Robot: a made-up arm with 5 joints.
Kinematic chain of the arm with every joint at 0, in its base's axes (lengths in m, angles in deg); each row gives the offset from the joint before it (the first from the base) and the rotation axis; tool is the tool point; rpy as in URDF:
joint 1: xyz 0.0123 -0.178 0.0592 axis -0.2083 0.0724 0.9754
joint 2: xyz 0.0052 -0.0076 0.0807 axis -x
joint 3: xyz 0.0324 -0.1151 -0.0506 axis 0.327 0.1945 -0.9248
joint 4: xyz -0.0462 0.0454 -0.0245 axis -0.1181 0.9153 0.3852
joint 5: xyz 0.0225 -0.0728 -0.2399 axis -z
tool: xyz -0.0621 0.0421 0.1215 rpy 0 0 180
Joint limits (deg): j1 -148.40..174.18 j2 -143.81..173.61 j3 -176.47..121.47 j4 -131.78..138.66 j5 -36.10..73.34
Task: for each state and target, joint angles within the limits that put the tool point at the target. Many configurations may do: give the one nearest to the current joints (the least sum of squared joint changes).
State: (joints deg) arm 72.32 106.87 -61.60 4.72 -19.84
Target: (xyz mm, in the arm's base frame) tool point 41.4 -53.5 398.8
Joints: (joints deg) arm 85.02 121.61 -59.98 -8.59 -8.67
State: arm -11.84 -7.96 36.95 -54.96 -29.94
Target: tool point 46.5 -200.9 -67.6
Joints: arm -10.25 -16.98 42.24 -57.02 -20.87
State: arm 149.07 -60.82 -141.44 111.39 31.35
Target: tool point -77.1 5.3 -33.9
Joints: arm 166.80 -35.39 -148.93 102.33 38.00
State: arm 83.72 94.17 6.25 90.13 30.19
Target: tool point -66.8 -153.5 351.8
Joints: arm 80.66 116.92 -30.21 99.20 14.50
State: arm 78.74 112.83 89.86 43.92 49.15
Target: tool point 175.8 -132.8 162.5
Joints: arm 65.11 105.44 93.42 27.00 64.71
